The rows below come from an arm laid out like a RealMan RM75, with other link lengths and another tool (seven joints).
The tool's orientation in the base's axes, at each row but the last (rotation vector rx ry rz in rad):
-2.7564, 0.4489, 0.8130
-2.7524, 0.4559, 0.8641
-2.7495, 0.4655, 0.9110
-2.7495, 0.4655, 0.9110
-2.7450, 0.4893, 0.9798
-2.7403, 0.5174, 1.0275
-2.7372, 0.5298, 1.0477
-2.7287, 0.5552, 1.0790
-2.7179, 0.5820, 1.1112
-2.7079, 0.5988, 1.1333
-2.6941, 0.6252, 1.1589
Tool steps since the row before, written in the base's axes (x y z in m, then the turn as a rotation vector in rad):
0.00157, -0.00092, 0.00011, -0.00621, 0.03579, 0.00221
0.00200, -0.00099, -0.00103, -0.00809, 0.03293, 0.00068
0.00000, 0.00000, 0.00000, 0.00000, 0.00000, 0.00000
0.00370, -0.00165, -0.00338, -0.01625, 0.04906, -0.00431
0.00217, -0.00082, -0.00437, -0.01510, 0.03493, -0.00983
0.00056, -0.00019, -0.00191, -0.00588, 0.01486, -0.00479
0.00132, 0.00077, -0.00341, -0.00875, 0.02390, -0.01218
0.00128, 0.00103, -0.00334, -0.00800, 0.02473, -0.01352
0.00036, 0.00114, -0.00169, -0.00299, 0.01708, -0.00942
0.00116, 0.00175, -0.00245, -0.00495, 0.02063, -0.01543
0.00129, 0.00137, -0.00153, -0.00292, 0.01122, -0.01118
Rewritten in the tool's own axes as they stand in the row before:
0.00140, 0.00028, -0.00113, -0.01421, -0.03124, 0.01209
0.00238, 0.00033, -0.00050, -0.01413, -0.02775, 0.01344
0.00000, 0.00000, 0.00000, 0.00000, 0.00000, 0.00000
0.00525, 0.00053, 0.00017, -0.02101, -0.03932, 0.02649
0.00458, 0.00024, 0.00185, -0.01319, -0.02628, 0.02608
0.00171, 0.00003, 0.00104, -0.00483, -0.01136, 0.01122
0.00300, -0.00113, 0.00193, -0.00427, -0.01843, 0.02093
0.00286, -0.00142, 0.00191, -0.00308, -0.01948, 0.02167
0.00108, -0.00120, 0.00129, -0.00042, -0.01448, 0.01340
0.00194, -0.00212, 0.00146, 0.00151, -0.01702, 0.01991
0.00146, -0.00184, 0.00060, 0.00269, -0.00925, 0.01291

